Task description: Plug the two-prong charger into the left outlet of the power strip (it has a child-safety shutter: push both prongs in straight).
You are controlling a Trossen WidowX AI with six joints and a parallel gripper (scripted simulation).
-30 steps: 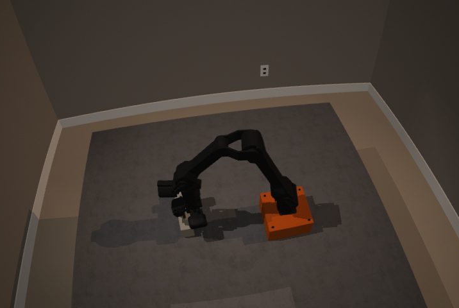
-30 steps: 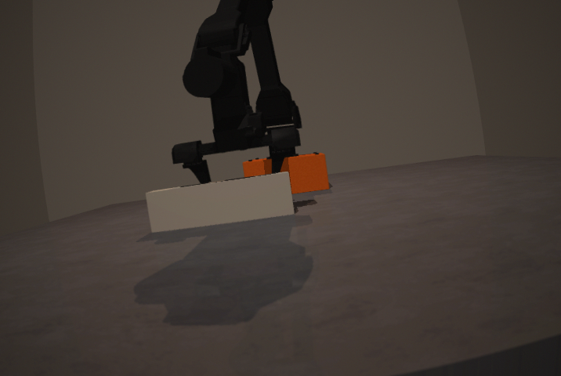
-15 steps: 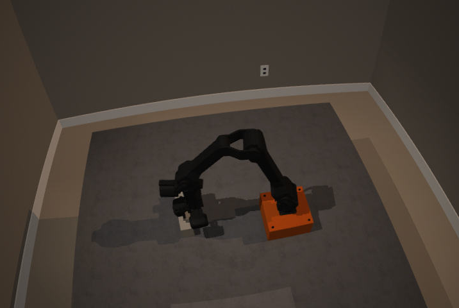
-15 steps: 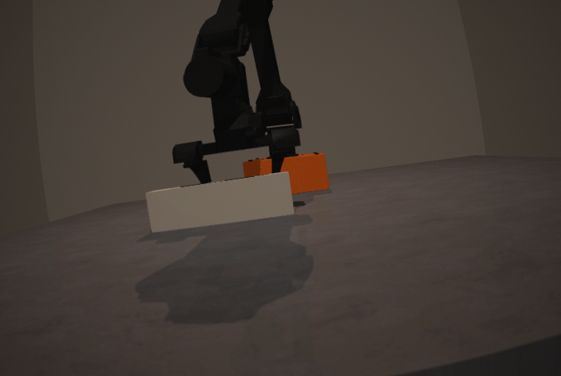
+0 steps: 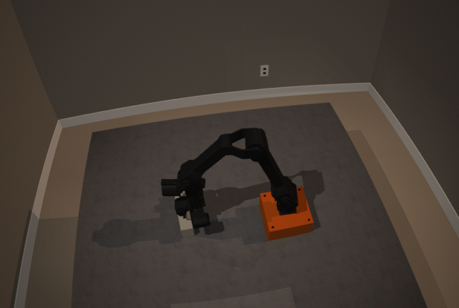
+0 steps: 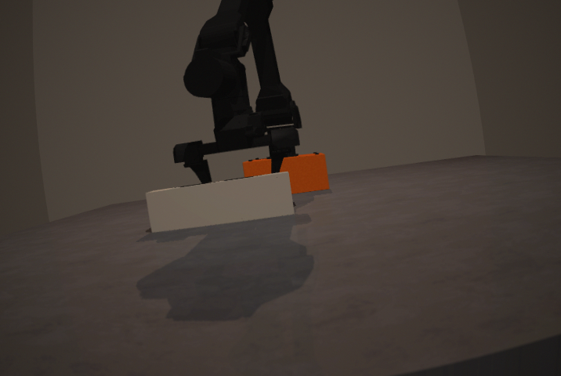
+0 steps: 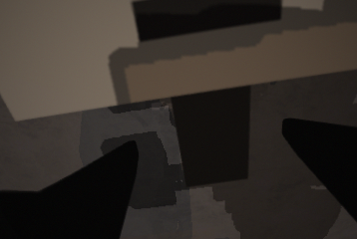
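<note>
Now: the black charger 3 cm ahead of my gripper tip, 1 cm to the left of it and 1 cm above it.
</note>
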